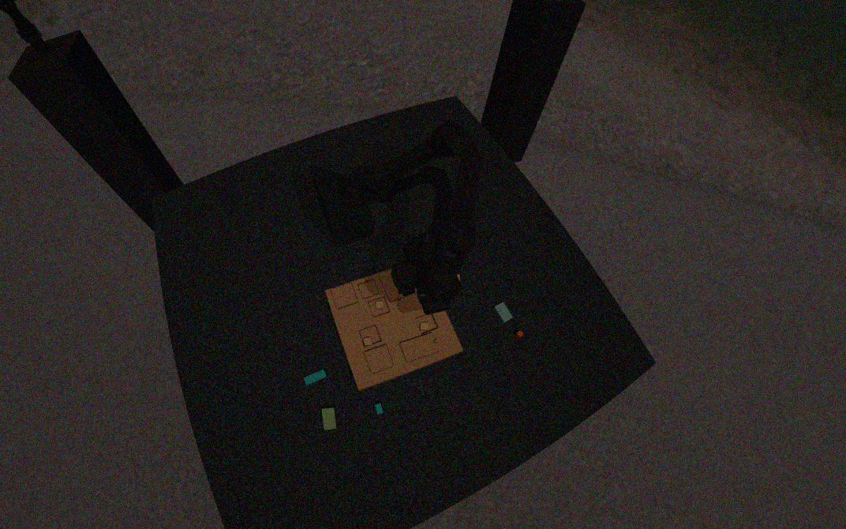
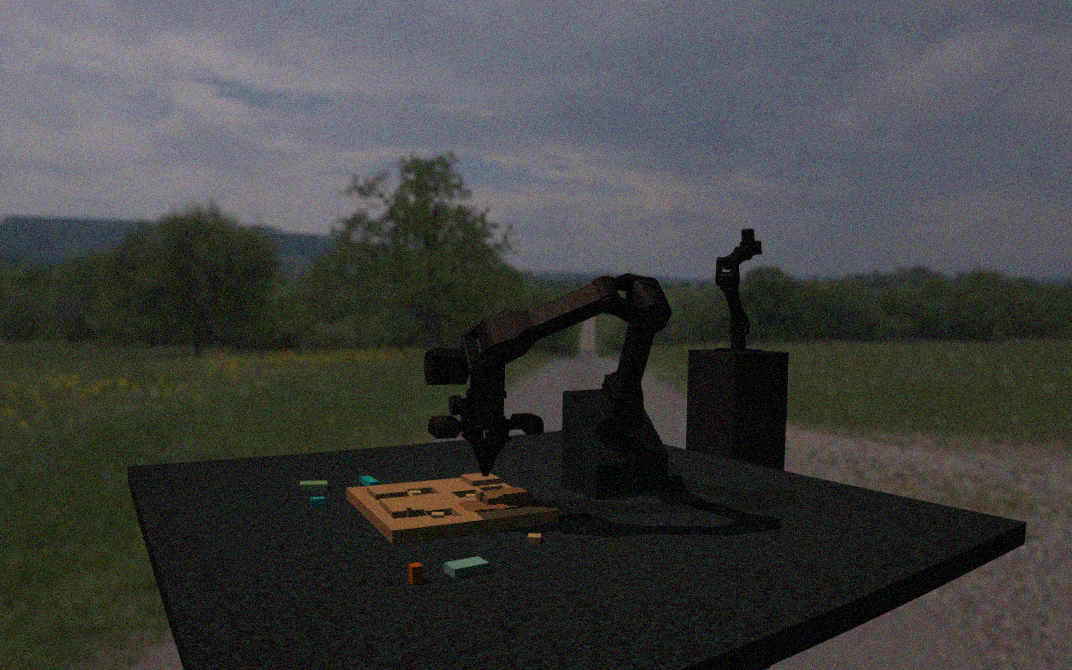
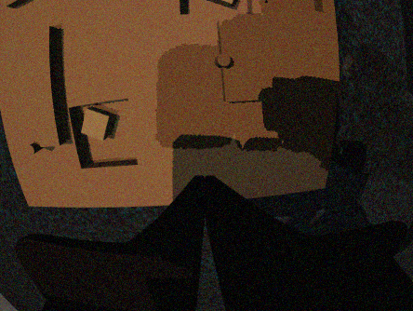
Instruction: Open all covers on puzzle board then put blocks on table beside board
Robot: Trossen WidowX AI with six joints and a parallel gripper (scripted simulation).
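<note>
Now: gripper tip 12 cm to the left of the tan puzzle board, 6 cm above it and 3 cm short of it. From my gripper tip the other things lie so: pale teal block: 21 cm to the left, 12 cm ahead, 8 cm below; small orange block: 22 cm to the left, 19 cm ahead, 7 cm below; small teal block: 25 cm ahead, 21 cm to the right, 8 cm below.
</note>
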